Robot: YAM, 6 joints.
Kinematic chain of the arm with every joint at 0, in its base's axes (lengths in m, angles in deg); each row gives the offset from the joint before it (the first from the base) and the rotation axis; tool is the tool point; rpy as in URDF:
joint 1: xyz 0 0 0.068 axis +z
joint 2: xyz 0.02 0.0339 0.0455 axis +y
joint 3: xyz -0.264 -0.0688 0 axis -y
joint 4: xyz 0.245 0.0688 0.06 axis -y
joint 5: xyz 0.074 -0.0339 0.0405 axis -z
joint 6: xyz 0.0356 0 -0.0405 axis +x
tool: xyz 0 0 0 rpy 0 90 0
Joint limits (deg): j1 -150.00..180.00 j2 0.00..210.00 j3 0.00..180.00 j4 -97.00..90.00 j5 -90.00..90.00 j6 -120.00..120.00
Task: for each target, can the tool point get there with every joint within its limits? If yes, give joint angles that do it. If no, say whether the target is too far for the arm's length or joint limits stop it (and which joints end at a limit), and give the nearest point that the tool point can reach.
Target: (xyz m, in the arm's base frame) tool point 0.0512 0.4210 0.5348
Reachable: yes | joints 80.86 110.98 122.21 29.00 -27.27 93.26
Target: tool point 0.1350 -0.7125 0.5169
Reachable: no: too far | nearest point 0.1049 -0.5534 0.4243 | short by 0.187 m
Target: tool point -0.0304 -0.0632 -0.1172
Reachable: yes | joints -116.83 172.85 16.92 59.33 -2.27 1.01
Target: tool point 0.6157 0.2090 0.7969
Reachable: no: too far | nearest point 0.4207 0.1428 0.5736 | short by 0.304 m
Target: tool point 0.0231 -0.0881 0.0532
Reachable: yes | joints -96.99 120.62 18.69 -53.67 -71.01 13.02
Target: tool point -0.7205 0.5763 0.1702
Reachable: no: too far | nearest point -0.5034 0.4026 0.1527 | short by 0.279 m
